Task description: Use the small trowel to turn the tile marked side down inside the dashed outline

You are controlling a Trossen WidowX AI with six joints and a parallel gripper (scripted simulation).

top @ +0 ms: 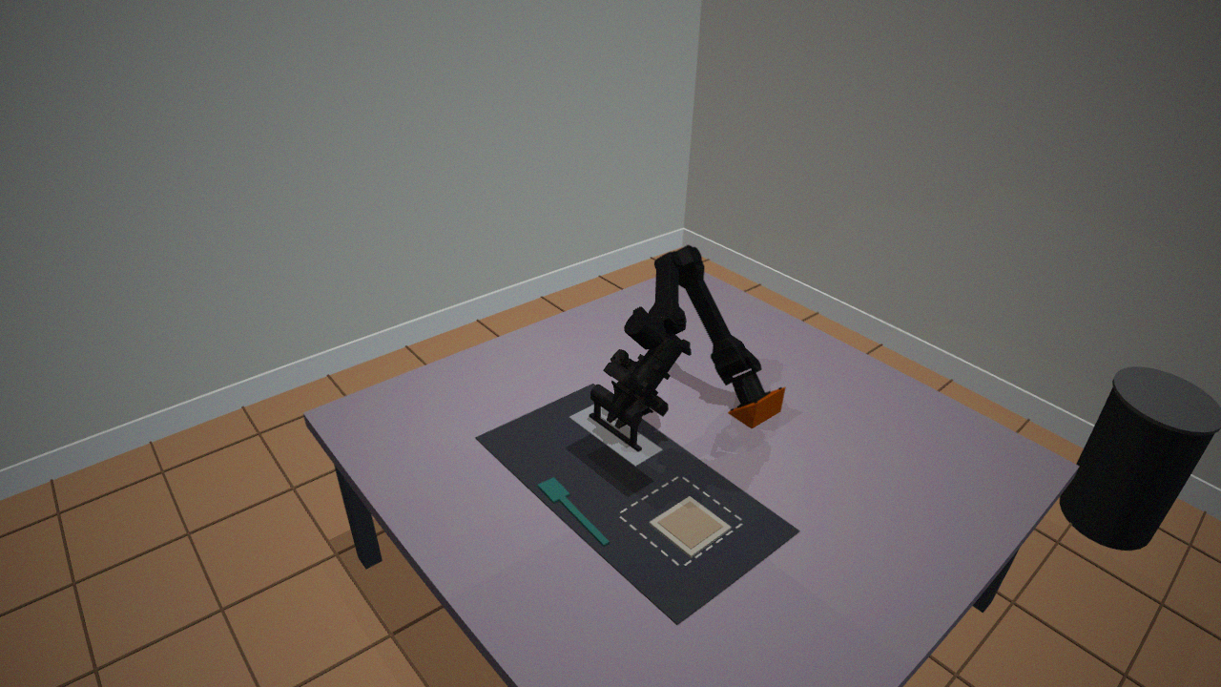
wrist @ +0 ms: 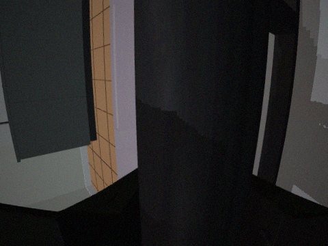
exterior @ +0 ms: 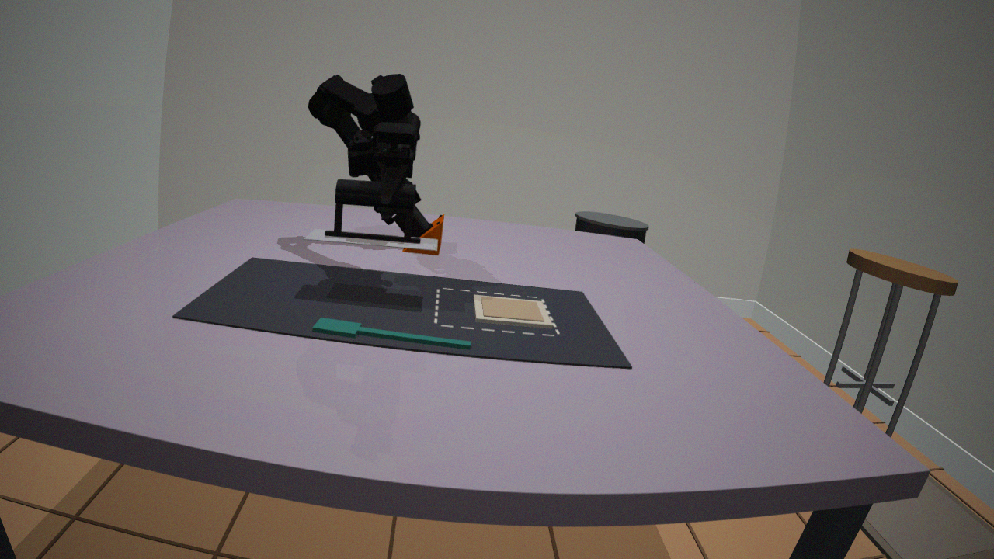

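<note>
My gripper tip is 140 mm above the flat green tool and 120 mm short of it. Round my gripper tip: beige tile (210 mm to the left, 140 mm below); then trowel (20 mm behind, 10 mm below).
</note>
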